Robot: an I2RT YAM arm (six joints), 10 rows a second.
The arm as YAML. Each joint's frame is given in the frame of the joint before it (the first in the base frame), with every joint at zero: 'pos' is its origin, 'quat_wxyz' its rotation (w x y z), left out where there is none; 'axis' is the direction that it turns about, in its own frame. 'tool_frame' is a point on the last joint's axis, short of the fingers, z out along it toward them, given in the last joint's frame.
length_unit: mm
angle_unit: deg
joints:
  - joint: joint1
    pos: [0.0, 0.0, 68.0]
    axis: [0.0, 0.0, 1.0]
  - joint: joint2
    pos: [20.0, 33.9, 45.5]
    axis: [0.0, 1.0, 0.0]
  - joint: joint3
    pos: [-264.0, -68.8, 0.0]
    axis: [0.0, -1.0, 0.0]
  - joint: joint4
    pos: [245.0, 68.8, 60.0]
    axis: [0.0, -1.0, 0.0]
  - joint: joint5
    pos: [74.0, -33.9, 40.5]
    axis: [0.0, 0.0, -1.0]
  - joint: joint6
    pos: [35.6, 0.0, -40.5]
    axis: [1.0, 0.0, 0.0]
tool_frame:
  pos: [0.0, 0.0, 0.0]
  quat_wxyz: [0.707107, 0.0, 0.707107, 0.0]
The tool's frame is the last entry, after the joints.
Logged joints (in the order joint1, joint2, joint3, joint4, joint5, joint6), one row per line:
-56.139 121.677 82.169 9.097 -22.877 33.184
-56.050 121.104 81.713 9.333 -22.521 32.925
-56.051 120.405 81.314 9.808 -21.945 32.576
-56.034 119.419 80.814 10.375 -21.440 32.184
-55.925 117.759 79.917 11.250 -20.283 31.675
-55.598 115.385 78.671 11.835 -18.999 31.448
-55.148 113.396 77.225 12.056 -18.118 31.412
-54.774 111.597 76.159 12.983 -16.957 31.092
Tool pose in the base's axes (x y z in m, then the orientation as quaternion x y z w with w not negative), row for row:
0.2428 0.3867 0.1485 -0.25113 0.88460 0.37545 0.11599
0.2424 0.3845 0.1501 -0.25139 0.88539 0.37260 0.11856
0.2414 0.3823 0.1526 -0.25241 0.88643 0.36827 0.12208
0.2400 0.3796 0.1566 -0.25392 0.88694 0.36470 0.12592
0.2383 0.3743 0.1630 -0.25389 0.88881 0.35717 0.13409
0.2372 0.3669 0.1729 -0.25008 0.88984 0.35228 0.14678
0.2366 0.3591 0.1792 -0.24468 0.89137 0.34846 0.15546
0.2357 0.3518 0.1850 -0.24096 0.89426 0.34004 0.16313
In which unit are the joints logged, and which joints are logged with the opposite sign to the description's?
The joints are logged in degrees. Opposite sign: joint1, joint4.
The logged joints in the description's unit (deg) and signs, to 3 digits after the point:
56.139 121.677 82.169 -9.097 -22.877 33.184
56.050 121.104 81.713 -9.333 -22.521 32.925
56.051 120.405 81.314 -9.808 -21.945 32.576
56.034 119.419 80.814 -10.375 -21.440 32.184
55.925 117.759 79.917 -11.250 -20.283 31.675
55.598 115.385 78.671 -11.835 -18.999 31.448
55.148 113.396 77.225 -12.056 -18.118 31.412
54.774 111.597 76.159 -12.983 -16.957 31.092

